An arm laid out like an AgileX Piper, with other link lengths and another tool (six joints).
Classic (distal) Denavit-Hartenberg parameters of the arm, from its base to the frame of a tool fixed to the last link. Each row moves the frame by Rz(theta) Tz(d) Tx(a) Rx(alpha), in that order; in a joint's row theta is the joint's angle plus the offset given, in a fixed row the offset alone. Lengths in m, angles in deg.
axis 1: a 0  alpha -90  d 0.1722  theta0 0
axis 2: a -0.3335  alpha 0  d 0  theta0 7.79
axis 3: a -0.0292  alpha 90  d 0  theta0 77.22
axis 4: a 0  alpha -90  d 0.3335  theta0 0
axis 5: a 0  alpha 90  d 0  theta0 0
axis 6: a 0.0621  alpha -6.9  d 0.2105  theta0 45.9
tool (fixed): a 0  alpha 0  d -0.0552  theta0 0
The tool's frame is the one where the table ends.
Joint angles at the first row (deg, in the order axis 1, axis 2, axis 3, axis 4, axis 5, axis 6):
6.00 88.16 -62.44 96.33 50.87 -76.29
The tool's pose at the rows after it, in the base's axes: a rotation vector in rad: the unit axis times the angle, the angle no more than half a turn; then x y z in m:
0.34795, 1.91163, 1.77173, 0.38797, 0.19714, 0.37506
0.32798, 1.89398, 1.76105, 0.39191, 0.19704, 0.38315
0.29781, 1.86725, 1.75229, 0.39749, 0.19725, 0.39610
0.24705, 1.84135, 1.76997, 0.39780, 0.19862, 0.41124
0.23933, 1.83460, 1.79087, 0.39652, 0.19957, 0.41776
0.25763, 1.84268, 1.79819, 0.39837, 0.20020, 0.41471
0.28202, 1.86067, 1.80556, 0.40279, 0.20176, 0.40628
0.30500, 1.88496, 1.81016, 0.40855, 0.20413, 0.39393
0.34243, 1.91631, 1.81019, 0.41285, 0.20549, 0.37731
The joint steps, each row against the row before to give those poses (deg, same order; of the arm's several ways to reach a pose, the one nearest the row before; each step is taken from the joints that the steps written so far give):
0.00 0.08 -0.42 0.00 0.00 -0.44
0.00 0.00 -1.37 -0.13 -0.41 -0.12
0.00 0.14 -2.22 -0.16 -0.30 0.00
0.00 0.00 -2.12 0.00 1.28 0.00
0.00 0.00 -0.76 0.00 0.83 0.86
0.04 0.50 0.00 0.00 -0.01 0.59
0.13 1.20 0.00 0.00 0.00 0.40
0.23 1.67 0.00 0.00 0.00 0.00
0.15 1.54 0.74 0.00 -0.23 0.00

